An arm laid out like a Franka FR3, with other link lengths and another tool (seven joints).
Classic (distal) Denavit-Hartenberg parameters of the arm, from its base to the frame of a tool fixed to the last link. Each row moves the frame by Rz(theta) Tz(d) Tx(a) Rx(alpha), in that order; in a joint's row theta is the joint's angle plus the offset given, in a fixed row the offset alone. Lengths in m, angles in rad.
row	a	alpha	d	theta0
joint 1	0	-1.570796	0.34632	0
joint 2	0	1.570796	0	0
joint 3	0.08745	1.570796	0.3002	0
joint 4	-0.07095	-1.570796	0	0
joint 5	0	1.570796	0.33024	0
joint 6	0.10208	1.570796	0	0
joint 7	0.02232	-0.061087	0.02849	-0.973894
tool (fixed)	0	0	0.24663	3.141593
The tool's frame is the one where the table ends.
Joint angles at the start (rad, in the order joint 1, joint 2, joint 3, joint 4, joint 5, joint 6, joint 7): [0.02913, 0.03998, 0.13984, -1.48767, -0.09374, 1.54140, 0.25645]
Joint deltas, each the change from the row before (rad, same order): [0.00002, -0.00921, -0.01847, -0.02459, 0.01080, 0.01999, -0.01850]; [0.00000, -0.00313, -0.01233, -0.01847, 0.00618, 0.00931, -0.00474]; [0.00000, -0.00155, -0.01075, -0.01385, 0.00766, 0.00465, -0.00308]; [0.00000, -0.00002, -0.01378, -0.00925, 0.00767, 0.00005, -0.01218]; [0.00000, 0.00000, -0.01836, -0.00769, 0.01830, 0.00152, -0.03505]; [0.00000, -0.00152, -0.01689, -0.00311, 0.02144, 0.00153, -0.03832]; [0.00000, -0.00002, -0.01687, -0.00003, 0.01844, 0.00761, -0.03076]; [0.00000, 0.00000, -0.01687, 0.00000, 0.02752, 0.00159, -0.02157]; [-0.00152, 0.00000, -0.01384, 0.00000, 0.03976, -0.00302, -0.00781]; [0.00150, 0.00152, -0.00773, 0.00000, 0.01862, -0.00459, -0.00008]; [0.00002, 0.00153, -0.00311, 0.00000, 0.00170, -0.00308, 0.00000]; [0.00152, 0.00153, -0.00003, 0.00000, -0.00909, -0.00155, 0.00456]
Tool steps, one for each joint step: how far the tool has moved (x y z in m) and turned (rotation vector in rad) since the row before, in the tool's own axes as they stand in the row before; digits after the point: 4 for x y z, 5 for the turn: [0.0045, -0.0038, 0.0046, -0.00447, -0.00805, -0.00129]; [0.0042, -0.0017, 0.0061, -0.00859, 0.00200, 0.00616]; [0.0036, -0.0008, 0.0053, -0.01093, 0.00179, 0.00665]; [0.0049, -0.0018, 0.0048, -0.01220, 0.00244, 0.00085]; [0.0038, -0.0015, 0.0039, -0.01783, -0.00848, -0.01653]; [0.0021, -0.0012, 0.0007, -0.01499, -0.01614, -0.02040]; [0.0013, -0.0038, -0.0007, -0.00652, -0.01927, -0.01253]; [0.0007, -0.0012, -0.0004, -0.01613, -0.02212, -0.00292]; [-0.0016, 0.0020, -0.0005, -0.02679, -0.02852, 0.00990]; [-0.0007, 0.0018, 0.0009, -0.01602, -0.01037, 0.00710]; [0.0014, -0.0003, 0.0011, -0.00441, 0.00165, 0.00312]; [0.0016, -0.0009, 0.0012, 0.00329, 0.00927, 0.00259]
